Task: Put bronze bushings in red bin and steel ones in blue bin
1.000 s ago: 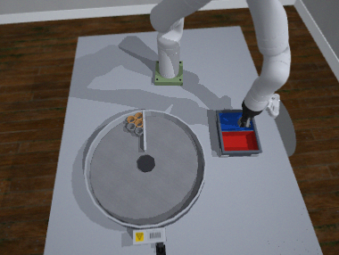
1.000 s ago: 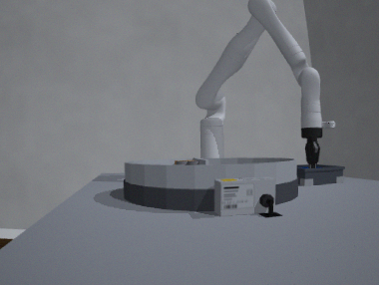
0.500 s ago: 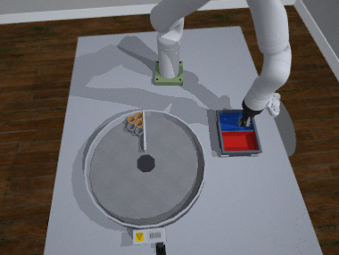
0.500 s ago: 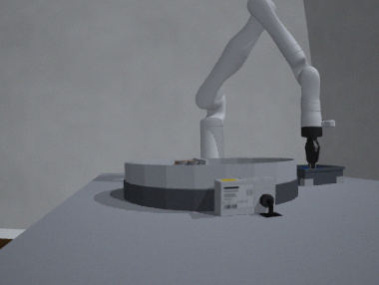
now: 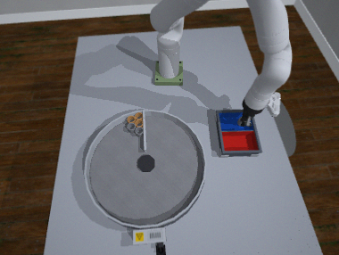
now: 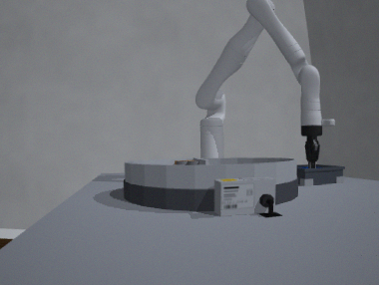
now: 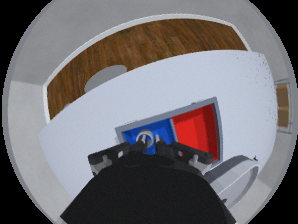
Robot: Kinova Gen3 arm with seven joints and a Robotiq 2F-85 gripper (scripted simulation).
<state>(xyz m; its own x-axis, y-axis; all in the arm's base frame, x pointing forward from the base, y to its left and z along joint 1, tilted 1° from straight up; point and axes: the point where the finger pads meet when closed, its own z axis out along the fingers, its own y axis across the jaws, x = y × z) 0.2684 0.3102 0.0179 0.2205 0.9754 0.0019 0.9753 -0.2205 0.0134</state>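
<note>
The bin lies 5 cm ahead of my hand, 3 cm to the right of it and 2 cm below it. The rest, counted from my hand: round grey turntable 37 cm to the right, 20 cm ahead, 1 cm above.
</note>
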